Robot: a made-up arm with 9 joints. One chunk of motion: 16 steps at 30 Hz.
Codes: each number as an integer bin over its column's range. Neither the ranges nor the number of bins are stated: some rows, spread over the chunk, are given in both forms.
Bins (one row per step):
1: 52 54 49 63 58 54
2: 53 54 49 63 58 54
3: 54 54 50 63 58 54
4: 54 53 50 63 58 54
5: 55 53 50 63 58 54
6: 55 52 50 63 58 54
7: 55 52 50 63 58 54
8: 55 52 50 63 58 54
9: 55 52 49 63 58 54
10: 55 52 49 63 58 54
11: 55 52 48 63 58 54
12: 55 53 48 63 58 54
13: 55 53 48 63 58 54
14: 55 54 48 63 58 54
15: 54 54 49 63 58 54
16: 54 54 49 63 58 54
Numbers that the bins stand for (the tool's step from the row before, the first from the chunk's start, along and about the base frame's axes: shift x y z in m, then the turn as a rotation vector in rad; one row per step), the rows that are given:
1: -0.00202 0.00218 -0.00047 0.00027 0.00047 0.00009
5: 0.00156 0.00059 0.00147 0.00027 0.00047 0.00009
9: 0.00156 -0.00101 -0.00047 0.00027 0.00047 0.00009
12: 0.00156 0.00059 -0.00242 0.00027 0.00047 0.00009
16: 0.00036 0.00218 -0.00047 0.00027 0.00047 0.00009
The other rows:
2: -0.00083 0.00218 -0.00047 0.00027 0.00047 0.00009
3: 0.00036 0.00218 0.00147 0.00027 0.00047 0.00009
4: 0.00036 0.00059 0.00147 0.00027 0.00047 0.00009
6: 0.00156 -0.00101 0.00147 0.00027 0.00047 0.00009
7: 0.00156 -0.00101 0.00147 0.00027 0.00047 0.00009
8: 0.00156 -0.00101 0.00147 0.00027 0.00047 0.00009
10: 0.00156 -0.00101 -0.00047 0.00027 0.00047 0.00009
11: 0.00156 -0.00101 -0.00242 0.00027 0.00047 0.00009
13: 0.00156 0.00059 -0.00242 0.00027 0.00047 0.00009
14: 0.00156 0.00218 -0.00242 0.00027 0.00047 0.00009
15: 0.00036 0.00218 -0.00047 0.00027 0.00047 0.00009

